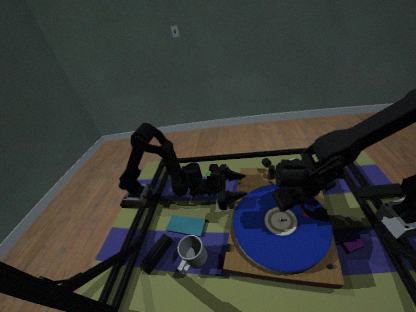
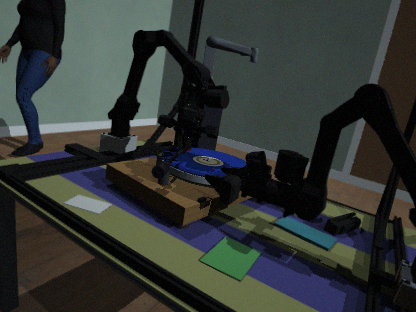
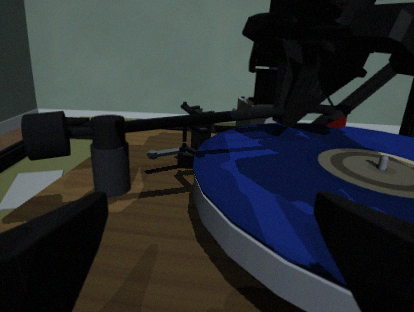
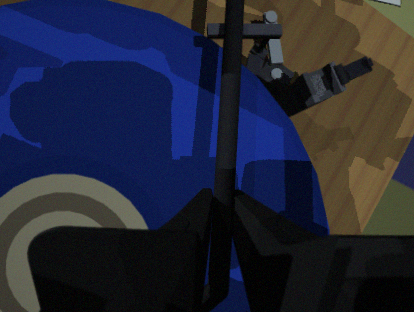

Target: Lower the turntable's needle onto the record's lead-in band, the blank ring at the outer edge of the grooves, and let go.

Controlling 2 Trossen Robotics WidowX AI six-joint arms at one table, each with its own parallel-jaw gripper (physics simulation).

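Pixels of known places: left gripper, between the fingertips: (image 1: 246,184) (image 2: 213,172) (image 3: 213,202); right gripper, between the fingertips: (image 1: 295,197) (image 2: 181,153) (image 3: 281,124) (image 4: 220,197); left arm's base, origin of its link: (image 1: 136,191); right arm's base, origin of its link: (image 1: 406,212) (image 2: 119,134) (image 3: 266,101).
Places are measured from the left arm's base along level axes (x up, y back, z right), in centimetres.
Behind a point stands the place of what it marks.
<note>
The blue record (image 1: 280,252) {y -59.9, x 2.7, z 24.2 cm} (image 2: 227,161) {y -57.5, x 2.8, z 20.3 cm} (image 3: 240,175) {y -58.5, x 2.8, z 2.5 cm} (image 4: 125,125) {y -60.6, x 2.8, z 5.9 cm} lies on the turntable. The black tonearm (image 3: 170,121) {y -62.1, x 5.4, z -2.8 cm} (image 4: 230,100) {y -64.9, x 6.0, z 2.9 cm} reaches over it. Its red-marked head (image 1: 306,215) {y -68.7, x 4.9, z 13.9 cm} (image 3: 337,121) {y -68.1, x 4.9, z 12.9 cm} is over the record, between label and outer edge; the needle is too small to make out, and whether it touches is unclear. My right gripper (image 3: 281,124) {y -66.7, x 4.6, z 6.9 cm} (image 4: 220,197) {y -66.7, x 4.6, z 6.9 cm} is shut on the tonearm, just behind the head. My left gripper (image 1: 245,185) {y -50.6, x 5.0, z 0.5 cm} (image 3: 213,202) {y -50.6, x 5.0, z 0.5 cm} is open and empty at the turntable's side, near the record's rim.
The wooden base (image 1: 240,265) {y -48.8, x 0.0, z 27.3 cm} (image 2: 145,187) {y -61.8, x -0.4, z -12.4 cm} (image 3: 150,225) {y -56.0, x 0.0, z -3.2 cm} carries the pivot post (image 3: 110,160) {y -59.3, x 3.0, z -6.8 cm} and arm-rest parts (image 4: 270,55) {y -66.1, x 1.6, z -2.5 cm}. A mug (image 1: 192,251) {y -31.6, x -5.7, z 22.2 cm}, a teal pad (image 1: 186,225) {y -26.9, x -5.7, z 12.3 cm} (image 2: 306,233) {y -25.7, x -5.7, z 10.7 cm}, a black block (image 1: 157,254) {y -19.9, x -3.5, z 25.5 cm}, a green square (image 2: 231,257) {y -34.9, x -6.2, z -13.1 cm} and a purple piece (image 1: 353,245) {y -84.2, x -5.0, z 19.3 cm} lie around it.
</note>
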